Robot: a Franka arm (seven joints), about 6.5 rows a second.
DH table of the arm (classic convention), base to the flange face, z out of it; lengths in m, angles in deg. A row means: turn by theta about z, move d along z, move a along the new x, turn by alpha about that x. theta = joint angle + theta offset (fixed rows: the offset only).
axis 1: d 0.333  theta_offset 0  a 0  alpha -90
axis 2: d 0  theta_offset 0  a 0  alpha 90
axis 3: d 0.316  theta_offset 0  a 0.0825  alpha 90
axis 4: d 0  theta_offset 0  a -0.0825  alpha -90
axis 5: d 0.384  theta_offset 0  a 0  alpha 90
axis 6: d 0  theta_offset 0  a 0.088  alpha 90
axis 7: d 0.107  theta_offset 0  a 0  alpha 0
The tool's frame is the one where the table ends.
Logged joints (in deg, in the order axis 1, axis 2, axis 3, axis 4, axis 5, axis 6, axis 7), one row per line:
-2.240 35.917 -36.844 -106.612 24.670 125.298 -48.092
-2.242 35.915 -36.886 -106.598 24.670 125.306 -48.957
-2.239 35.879 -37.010 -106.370 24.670 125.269 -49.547
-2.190 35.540 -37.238 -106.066 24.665 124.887 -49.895
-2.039 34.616 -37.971 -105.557 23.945 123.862 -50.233
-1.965 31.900 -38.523 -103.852 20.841 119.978 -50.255
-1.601 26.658 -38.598 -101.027 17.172 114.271 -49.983
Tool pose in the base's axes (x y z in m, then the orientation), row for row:
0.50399 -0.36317 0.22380 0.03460 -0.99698 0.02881 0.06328
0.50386 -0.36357 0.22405 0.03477 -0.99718 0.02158 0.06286
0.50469 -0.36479 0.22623 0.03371 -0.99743 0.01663 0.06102
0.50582 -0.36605 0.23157 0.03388 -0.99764 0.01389 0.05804
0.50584 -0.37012 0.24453 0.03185 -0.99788 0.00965 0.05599
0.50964 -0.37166 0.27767 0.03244 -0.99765 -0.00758 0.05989
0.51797 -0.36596 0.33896 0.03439 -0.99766 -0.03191 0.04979
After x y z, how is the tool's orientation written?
As a quaternion, w x y z.
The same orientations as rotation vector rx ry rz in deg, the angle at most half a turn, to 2 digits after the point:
-175.61 5.07 11.15
-175.63 3.80 11.07
-175.78 2.93 10.75
-175.80 2.45 10.23
-176.06 1.70 9.88
-175.96 -1.34 10.56
-175.75 -5.62 8.77

